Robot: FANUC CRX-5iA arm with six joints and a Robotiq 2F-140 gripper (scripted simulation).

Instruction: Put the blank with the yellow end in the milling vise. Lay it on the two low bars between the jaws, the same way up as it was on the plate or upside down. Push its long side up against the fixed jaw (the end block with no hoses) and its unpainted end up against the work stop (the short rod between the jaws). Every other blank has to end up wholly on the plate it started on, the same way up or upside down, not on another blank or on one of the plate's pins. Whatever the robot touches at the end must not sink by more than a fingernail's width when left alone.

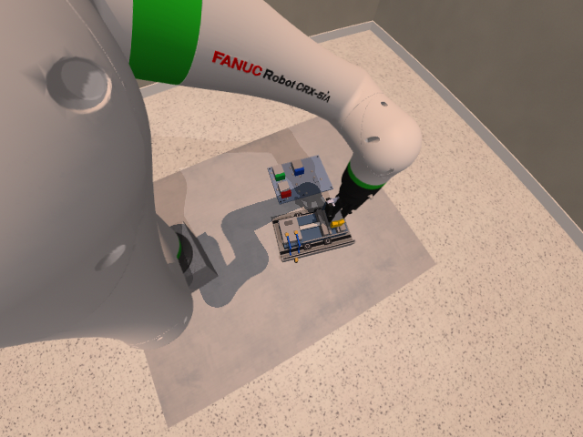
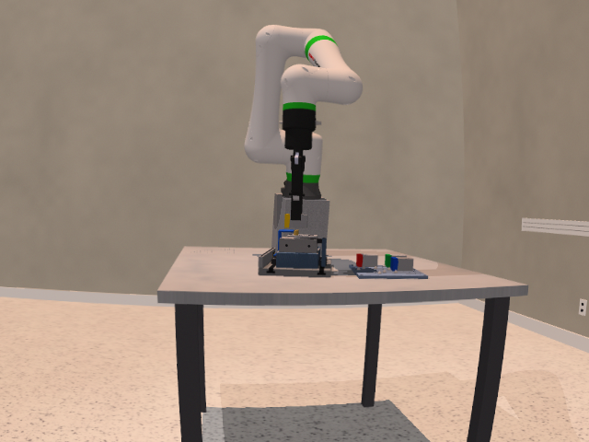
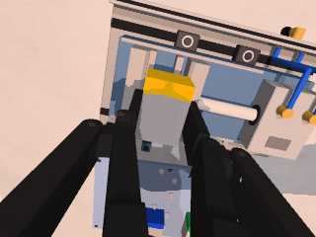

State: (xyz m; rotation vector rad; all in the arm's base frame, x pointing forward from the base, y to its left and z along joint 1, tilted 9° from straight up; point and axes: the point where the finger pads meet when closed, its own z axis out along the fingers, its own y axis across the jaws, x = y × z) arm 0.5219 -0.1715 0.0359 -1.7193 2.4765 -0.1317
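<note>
My gripper is now 30 mm short of the fixed jaw and 100 mm above it. Also, from my hand: work stop rod 20 mm ahead, 50 mm to the left, 90 mm below; then yellow-ended blank 30 mm below; then red-ended blank 50 mm behind, 240 mm to the left, 150 mm below.
</note>
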